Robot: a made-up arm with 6 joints. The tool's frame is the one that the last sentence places.
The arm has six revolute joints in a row. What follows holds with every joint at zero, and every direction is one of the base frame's.
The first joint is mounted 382 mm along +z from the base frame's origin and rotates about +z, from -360 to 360 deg.
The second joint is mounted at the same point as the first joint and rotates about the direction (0, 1, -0.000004), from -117.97 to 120 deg.
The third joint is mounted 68 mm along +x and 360 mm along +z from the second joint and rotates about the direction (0, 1, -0.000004), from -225 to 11 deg.
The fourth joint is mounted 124 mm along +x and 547 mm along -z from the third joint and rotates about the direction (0, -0.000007, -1), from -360 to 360 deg.
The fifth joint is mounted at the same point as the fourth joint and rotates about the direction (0, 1, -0.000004), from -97 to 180 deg.
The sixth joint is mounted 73 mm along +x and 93 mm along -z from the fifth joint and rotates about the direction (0, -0.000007, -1), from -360 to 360 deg.
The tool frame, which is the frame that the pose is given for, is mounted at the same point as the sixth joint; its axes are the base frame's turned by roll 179.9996, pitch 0 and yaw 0 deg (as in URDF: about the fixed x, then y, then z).
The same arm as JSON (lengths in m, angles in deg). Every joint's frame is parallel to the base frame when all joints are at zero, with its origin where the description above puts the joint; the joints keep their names.
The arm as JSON. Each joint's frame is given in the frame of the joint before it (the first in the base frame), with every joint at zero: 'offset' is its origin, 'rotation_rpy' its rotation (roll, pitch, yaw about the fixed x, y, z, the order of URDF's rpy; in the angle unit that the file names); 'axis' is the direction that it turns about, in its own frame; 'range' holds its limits. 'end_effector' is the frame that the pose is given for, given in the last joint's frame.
{"length_unit": "m", "angle_unit": "deg", "chain": [{"id": "joint 1", "offset": [0.0, 0.0, 0.382], "rotation_rpy": [0.0, 0.0, 0.0], "axis": [0.0, 0.0, 1.0], "range": [-360.0, 360.0]}, {"id": "joint 2", "offset": [0.0, 0.0, 0.0], "rotation_rpy": [0.0, 0.0, 0.0], "axis": [0.0, 1.0, 0.0], "range": [-117.97, 120.0]}, {"id": "joint 3", "offset": [0.068, 0.0, 0.36], "rotation_rpy": [0.0, 0.0, 0.0], "axis": [0.0, 1.0, 0.0], "range": [-225.0, 11.0]}, {"id": "joint 4", "offset": [0.124, 0.0, -0.547], "rotation_rpy": [0.0, 0.0, 0.0], "axis": [0.0, 0.0, -1.0], "range": [-360.0, 360.0]}, {"id": "joint 5", "offset": [0.0, 0.0, 0.0], "rotation_rpy": [0.0, 0.0, 0.0], "axis": [0.0, 1.0, 0.0], "range": [-97.0, 180.0]}, {"id": "joint 6", "offset": [0.073, 0.0, -0.093], "rotation_rpy": [0.0, 0.0, 0.0], "axis": [0.0, 0.0, -1.0], "range": [-360.0, 360.0]}], "end_effector": {"offset": [0.0, 0.0, 0.0], "rotation_rpy": [180.0, 0.0, 0.0]}}
